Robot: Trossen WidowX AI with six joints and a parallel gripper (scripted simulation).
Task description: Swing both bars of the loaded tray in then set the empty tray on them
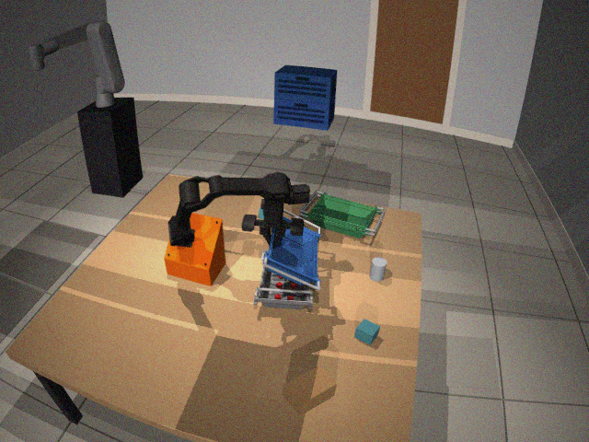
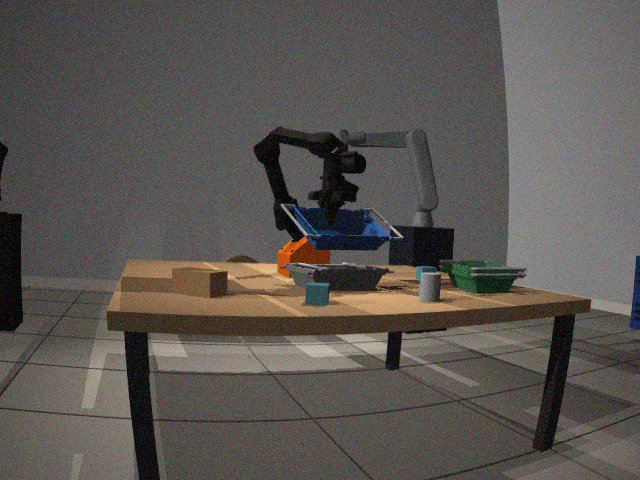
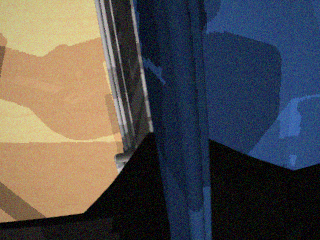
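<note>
Right now my gripper tip is 70 mm short of the blue tray and 10 mm to the right of it. Round my gripper tip: tan box: 200 mm ahead, 420 mm to the right, 150 mm below; then grey cylinder: 360 mm ahead, 140 mm to the left, 140 mm below.
</note>
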